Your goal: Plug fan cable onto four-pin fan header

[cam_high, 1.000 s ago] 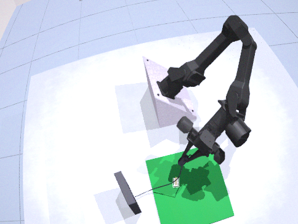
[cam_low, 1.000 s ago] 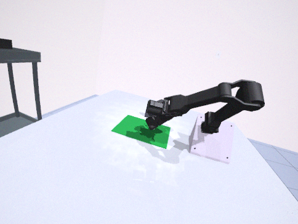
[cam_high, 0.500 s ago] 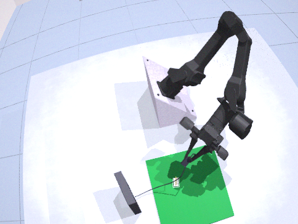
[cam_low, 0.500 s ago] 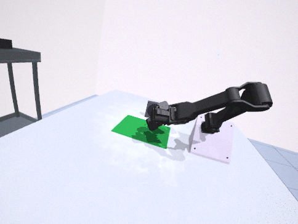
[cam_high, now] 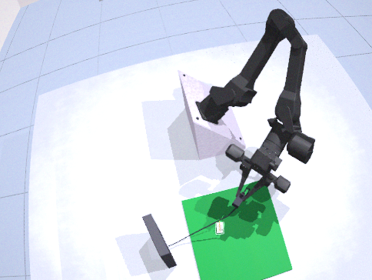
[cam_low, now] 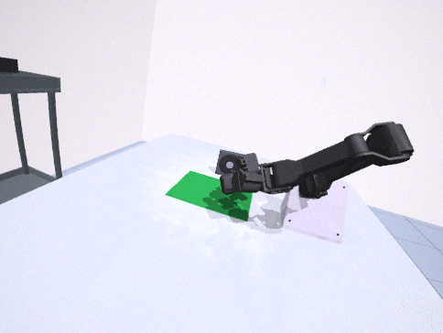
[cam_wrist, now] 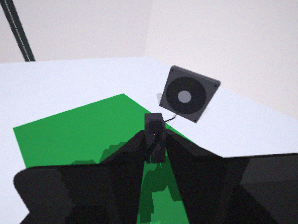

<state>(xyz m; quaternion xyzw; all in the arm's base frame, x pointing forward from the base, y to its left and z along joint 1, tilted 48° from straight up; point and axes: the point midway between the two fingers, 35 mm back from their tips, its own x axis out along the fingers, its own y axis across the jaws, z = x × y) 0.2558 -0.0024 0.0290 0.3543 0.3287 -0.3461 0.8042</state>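
Right now my gripper tip is 60 mm short of the green board, 20 mm to the left of it and 120 mm above it. The rest, counted from my gripper tip: white four-pin header: 20 mm ahead, 60 mm to the right, 110 mm below; dark fan plug: 10 mm below; dark fan: 30 mm ahead, 210 mm to the right, 50 mm below.
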